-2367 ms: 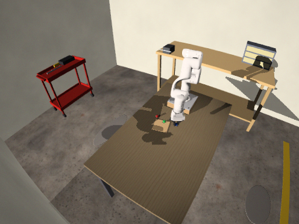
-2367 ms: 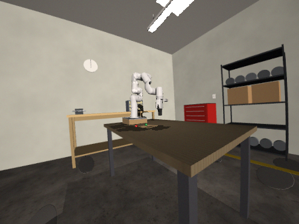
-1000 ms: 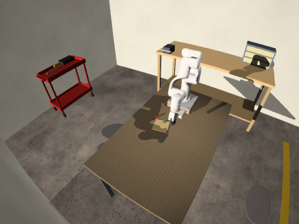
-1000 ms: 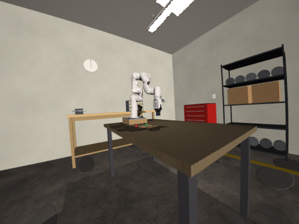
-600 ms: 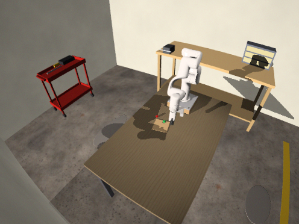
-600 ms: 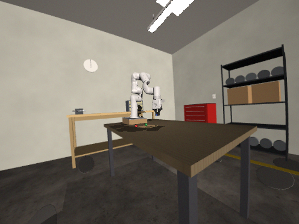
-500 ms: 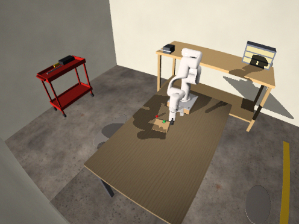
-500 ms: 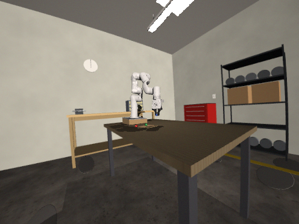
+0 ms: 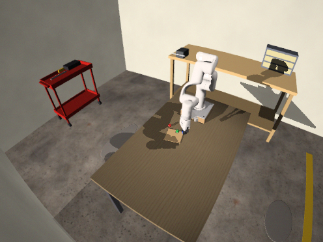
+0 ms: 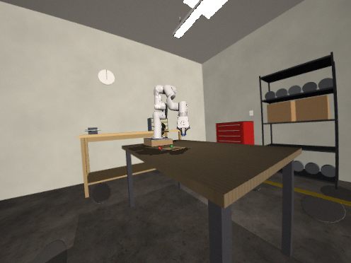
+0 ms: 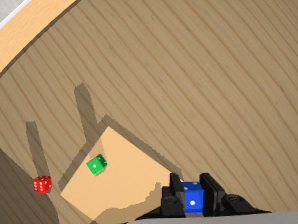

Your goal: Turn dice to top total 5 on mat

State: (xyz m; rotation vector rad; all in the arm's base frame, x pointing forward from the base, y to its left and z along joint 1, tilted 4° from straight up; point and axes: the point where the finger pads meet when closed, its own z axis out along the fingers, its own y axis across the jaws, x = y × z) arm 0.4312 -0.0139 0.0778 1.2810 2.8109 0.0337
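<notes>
My hand is 120 mm above the tan mat, 90 mm to the left of it and 30 mm past it. The rest, counted from my hand: blue die: 10 mm below; red die: 170 mm to the right, 120 mm behind, 110 mm below; green die: 110 mm below, 80 mm to the right, 80 mm behind.
</notes>
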